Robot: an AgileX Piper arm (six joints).
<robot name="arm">
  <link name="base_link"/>
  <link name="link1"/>
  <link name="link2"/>
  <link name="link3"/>
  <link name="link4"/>
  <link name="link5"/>
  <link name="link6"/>
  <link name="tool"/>
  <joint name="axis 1" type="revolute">
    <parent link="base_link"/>
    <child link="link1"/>
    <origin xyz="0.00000 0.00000 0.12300" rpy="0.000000 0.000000 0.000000"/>
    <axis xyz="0 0 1"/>
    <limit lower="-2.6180" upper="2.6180"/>
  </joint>
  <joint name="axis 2" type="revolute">
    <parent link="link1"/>
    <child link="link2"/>
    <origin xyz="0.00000 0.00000 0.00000" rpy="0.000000 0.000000 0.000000"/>
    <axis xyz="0 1 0"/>
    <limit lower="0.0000" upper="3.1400"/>
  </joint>
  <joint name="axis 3" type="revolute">
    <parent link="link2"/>
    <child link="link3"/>
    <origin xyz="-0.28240 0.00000 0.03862" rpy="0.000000 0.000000 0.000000"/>
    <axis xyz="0 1 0"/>
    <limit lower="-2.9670" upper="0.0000"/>
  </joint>
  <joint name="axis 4" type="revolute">
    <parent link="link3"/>
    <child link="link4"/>
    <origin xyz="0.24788 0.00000 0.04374" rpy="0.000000 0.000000 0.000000"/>
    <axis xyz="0.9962 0 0.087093"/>
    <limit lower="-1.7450" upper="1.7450"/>
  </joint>
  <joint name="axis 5" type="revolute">
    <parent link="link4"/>
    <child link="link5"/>
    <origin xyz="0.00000 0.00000 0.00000" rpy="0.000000 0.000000 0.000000"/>
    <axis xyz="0 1 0"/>
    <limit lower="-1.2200" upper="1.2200"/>
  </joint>
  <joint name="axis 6" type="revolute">
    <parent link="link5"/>
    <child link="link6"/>
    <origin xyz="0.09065 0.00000 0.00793" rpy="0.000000 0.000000 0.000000"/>
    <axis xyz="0.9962 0 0.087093"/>
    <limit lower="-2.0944" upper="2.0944"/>
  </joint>
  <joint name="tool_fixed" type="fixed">
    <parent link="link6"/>
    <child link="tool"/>
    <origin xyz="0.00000 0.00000 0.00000" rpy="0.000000 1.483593 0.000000"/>
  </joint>
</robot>
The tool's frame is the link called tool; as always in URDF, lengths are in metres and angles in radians.
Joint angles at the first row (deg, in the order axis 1, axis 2, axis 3, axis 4, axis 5, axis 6):
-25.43, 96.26, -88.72, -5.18, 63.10, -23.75
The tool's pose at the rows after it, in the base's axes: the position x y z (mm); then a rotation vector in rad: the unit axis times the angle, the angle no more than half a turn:
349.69 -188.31 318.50 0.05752 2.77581 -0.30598
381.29 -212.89 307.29 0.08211 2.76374 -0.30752
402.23 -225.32 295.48 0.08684 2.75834 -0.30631
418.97 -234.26 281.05 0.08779 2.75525 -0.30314
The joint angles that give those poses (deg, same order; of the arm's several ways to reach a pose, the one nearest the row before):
-27.82, 104.85, -98.46, -2.32, 65.15, -24.91
-28.82, 113.73, -109.27, -1.87, 66.44, -25.03
-28.95, 119.71, -116.36, -1.67, 67.29, -25.03
-28.95, 124.69, -121.66, -1.47, 67.50, -25.04

